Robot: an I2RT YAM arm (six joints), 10 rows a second.
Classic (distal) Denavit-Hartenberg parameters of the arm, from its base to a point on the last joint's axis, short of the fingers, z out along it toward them. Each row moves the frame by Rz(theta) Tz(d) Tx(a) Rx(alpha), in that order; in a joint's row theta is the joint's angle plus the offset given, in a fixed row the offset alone. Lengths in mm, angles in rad.
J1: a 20  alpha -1.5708  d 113.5  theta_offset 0
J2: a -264  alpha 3.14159  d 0  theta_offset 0
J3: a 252.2  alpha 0  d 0  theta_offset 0.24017
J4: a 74  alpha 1.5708  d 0  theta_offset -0.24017
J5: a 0  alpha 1.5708  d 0  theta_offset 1.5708
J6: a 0  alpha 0  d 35.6  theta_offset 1.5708
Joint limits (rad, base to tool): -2.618..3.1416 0..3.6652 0..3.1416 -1.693..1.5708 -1.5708..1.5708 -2.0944..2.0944
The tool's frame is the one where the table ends.
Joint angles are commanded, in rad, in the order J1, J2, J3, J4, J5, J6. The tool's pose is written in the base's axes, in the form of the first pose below.
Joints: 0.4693, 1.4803, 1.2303, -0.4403, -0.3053, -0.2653
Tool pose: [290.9 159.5 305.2 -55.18 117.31 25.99]
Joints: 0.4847, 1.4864, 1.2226, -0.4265, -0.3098, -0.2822
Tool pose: [289.7 164.8 301.9 -57.18 116.32 26.24]
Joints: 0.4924, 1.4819, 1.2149, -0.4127, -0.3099, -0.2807
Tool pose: [288.0 166.8 301.9 -57.41 115.59 26.49]
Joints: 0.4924, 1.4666, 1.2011, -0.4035, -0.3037, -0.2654
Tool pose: [285.2 165.1 302.7 -56.25 115.60 26.52]
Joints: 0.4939, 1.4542, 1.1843, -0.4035, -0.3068, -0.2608
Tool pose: [281.7 163.9 300.9 -56.23 115.92 26.92]
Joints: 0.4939, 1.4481, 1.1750, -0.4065, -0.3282, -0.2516
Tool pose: [279.4 163.5 299.5 -56.38 116.23 28.60]
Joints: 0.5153, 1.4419, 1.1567, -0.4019, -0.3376, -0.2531
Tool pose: [273.7 168.5 295.7 -58.12 115.95 29.84]
